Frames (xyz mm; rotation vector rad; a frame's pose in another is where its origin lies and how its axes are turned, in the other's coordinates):
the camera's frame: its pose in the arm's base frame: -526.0 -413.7 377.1 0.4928 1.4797 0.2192
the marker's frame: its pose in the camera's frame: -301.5 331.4 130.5 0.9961 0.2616 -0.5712
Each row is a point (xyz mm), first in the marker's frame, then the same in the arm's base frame.
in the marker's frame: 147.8 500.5 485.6
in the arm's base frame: 159.3 -433.7 350.9
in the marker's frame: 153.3 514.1 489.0
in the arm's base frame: 169.4 -429.3 340.6
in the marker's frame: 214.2 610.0 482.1
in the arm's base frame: 219.6 -368.3 258.7
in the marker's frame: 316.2 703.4 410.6
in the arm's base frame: 225.5 -246.5 161.9
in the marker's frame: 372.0 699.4 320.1
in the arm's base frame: 163.9 -161.9 142.8
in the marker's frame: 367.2 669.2 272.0
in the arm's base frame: 122.8 -135.5 172.1
